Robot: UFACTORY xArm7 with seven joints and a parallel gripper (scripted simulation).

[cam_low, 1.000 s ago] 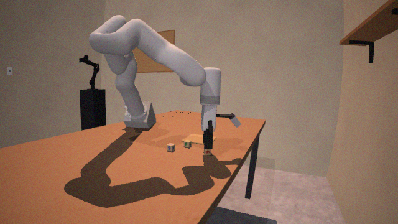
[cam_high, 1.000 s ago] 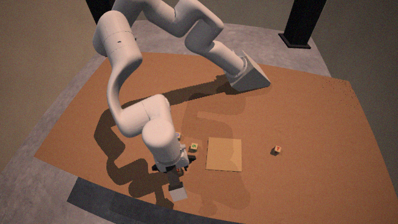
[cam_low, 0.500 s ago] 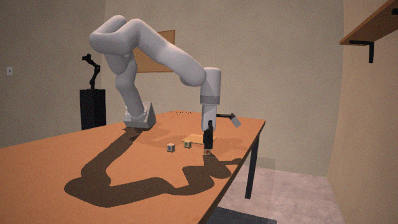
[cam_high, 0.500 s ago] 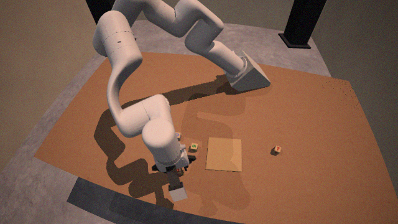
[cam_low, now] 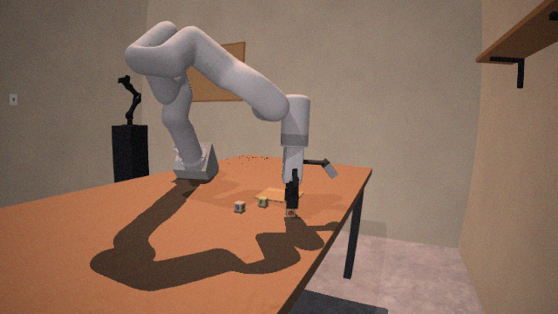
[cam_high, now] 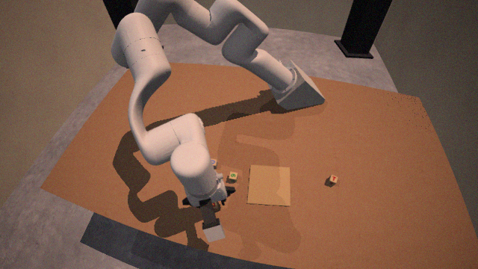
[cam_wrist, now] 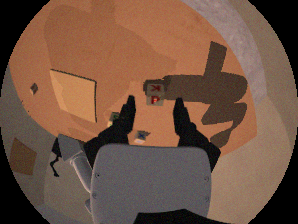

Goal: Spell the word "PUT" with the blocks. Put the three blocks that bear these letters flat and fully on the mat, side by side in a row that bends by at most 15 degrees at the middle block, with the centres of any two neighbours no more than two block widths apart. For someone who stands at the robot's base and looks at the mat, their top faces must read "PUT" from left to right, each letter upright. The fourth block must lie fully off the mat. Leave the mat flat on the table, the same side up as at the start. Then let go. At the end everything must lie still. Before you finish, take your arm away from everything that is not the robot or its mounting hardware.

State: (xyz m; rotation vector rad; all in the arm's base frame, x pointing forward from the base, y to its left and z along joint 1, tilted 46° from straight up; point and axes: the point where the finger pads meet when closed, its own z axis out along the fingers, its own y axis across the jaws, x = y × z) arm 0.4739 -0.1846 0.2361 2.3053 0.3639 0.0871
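My gripper is now 4 cm above the P block. The rest, counted from my hand: T block (5 cm behind, 41 cm to the left, 4 cm below); tan mat (6 cm behind, 19 cm to the left, 5 cm below).
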